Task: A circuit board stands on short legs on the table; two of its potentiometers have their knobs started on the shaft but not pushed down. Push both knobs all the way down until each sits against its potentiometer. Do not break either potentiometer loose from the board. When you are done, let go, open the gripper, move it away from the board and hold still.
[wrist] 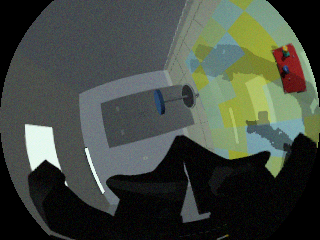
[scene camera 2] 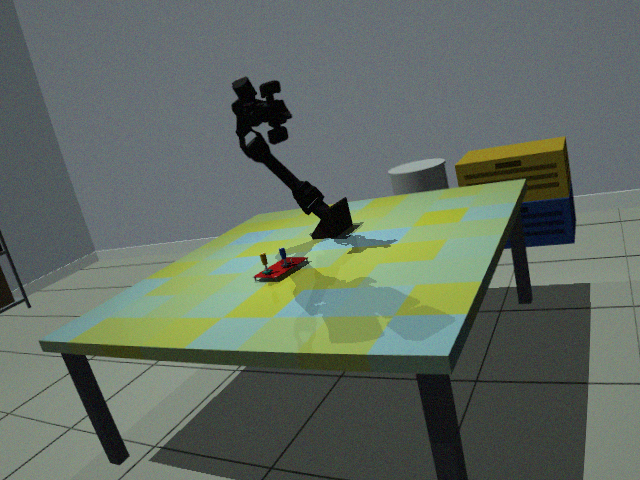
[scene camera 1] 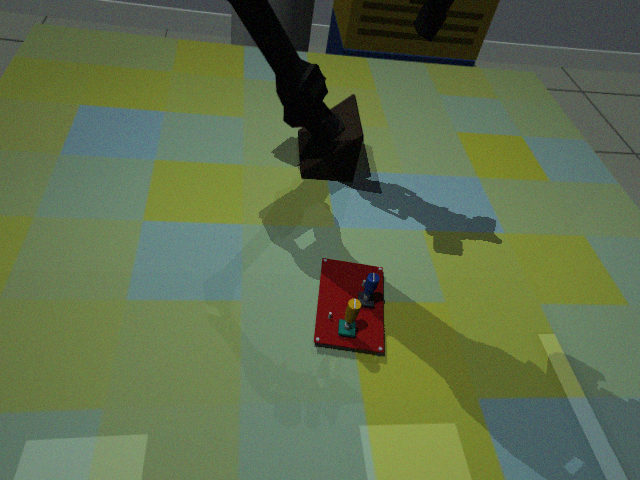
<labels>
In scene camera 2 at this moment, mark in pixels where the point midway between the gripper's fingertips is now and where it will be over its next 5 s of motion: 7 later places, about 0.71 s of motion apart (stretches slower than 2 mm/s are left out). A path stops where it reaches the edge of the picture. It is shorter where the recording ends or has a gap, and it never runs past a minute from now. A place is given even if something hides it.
The gripper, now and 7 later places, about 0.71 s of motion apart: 290,117; 286,190; 279,235; 280,245; 281,247; 282,250; 282,251; 282,252
</labels>
